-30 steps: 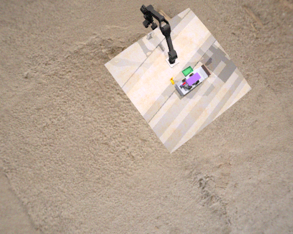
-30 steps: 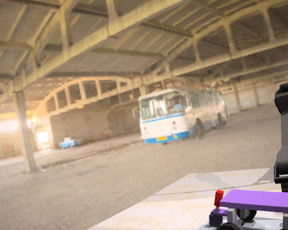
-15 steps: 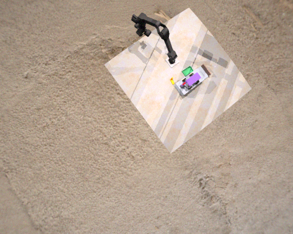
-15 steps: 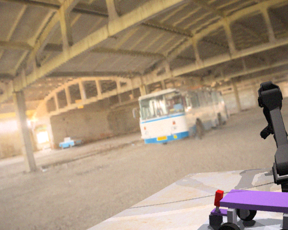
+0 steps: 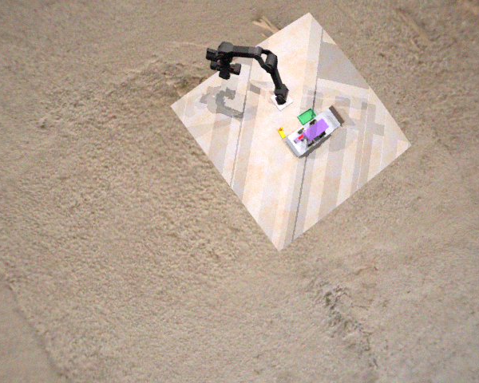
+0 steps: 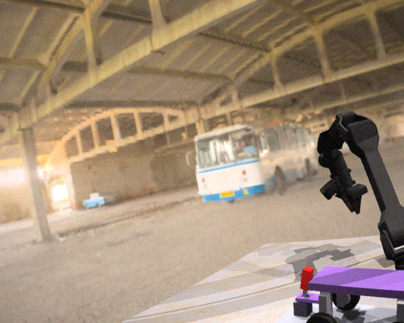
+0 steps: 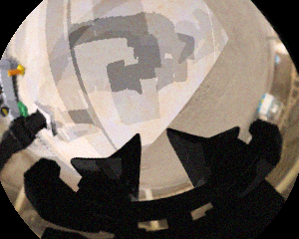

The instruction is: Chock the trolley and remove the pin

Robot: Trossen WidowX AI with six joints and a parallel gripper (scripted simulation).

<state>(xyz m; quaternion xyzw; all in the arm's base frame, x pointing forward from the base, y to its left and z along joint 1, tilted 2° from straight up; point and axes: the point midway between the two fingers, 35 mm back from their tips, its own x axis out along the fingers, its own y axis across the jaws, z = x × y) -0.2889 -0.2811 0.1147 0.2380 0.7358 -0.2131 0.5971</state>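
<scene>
The yellow chock lies 51 cm ahead of my gripper tip, 18 cm to the left of it and 9 cm below it. From my gripper tip the other things lie so: purple-decked trolley (61 cm ahead, 34 cm to the left); grey ramp (61 cm ahead, 34 cm to the left, 7 cm below); red-headed stop pin (61 cm ahead, 23 cm to the left, 1 cm above).
</scene>
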